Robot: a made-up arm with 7 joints. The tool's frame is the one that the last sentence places.
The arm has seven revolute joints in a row. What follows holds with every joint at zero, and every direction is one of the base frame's.
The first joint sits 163 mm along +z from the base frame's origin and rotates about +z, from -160 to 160 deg.
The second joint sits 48 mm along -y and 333 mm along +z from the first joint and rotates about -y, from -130 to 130 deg.
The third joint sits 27 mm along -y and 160 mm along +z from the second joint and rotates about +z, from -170 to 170 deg.
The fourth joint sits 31 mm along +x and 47 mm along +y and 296 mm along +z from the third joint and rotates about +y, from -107 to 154 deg.
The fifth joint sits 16 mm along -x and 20 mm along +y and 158 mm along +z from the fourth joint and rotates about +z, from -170 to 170 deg.
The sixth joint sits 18 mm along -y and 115 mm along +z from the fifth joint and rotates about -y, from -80 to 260 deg.
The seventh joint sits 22 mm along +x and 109 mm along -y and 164 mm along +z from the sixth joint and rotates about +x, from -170 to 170 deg.
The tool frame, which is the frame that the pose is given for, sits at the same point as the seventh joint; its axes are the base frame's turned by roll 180, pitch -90 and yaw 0 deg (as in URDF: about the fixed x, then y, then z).
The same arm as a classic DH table. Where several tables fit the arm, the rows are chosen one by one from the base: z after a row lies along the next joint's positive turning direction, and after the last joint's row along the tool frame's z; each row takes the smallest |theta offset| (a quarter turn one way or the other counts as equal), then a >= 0, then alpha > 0; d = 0 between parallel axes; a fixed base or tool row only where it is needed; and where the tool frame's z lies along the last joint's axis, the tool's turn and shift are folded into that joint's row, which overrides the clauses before.
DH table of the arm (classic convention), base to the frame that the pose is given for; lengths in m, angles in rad. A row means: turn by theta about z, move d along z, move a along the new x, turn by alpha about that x. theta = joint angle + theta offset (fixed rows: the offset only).
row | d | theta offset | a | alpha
joint 1 | 0.496 | 0 | 0 | 1.5708
joint 2 | 0.075 | 0 | 0 | -1.5708
joint 3 | 0.456 | 0 | 0.031 | -1.5708
joint 4 | 0.067 | 0 | -0.016 | 1.5708
joint 5 | 0.273 | 0 | 0 | 1.5708
joint 6 | 0.127 | 1.5708 | 0.164 | 1.5708
joint 7 | 0.022 | 0 | 0 | 0
Joint limits (rad, base to tool): -2.7925..2.7925 -2.2689..2.2689 -2.9671..2.9671 -1.8675..2.6878 -2.9671..2.9671 -1.3963..4.5379 -2.9671..2.9671

